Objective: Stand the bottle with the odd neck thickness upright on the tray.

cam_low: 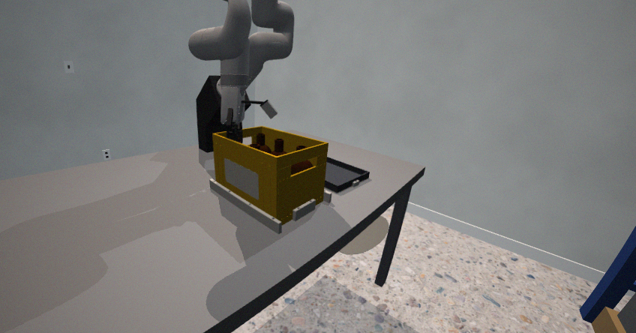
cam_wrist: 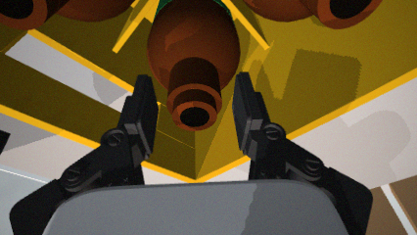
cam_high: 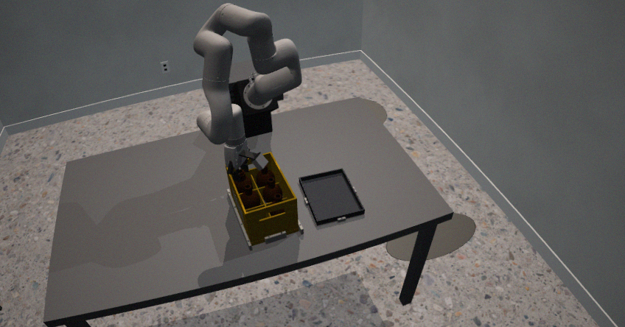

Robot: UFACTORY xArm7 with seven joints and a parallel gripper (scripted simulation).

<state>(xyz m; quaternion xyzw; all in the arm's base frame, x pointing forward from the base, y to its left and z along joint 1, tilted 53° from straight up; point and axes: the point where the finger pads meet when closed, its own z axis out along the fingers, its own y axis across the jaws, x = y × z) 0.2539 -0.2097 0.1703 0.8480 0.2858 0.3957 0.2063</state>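
Right now the yellow crate is 100 mm ahead of my hand, 20 mm to the left of it and 70 mm below it. Round my hand: black tray 180 mm ahead, 280 mm to the left, 150 mm below.
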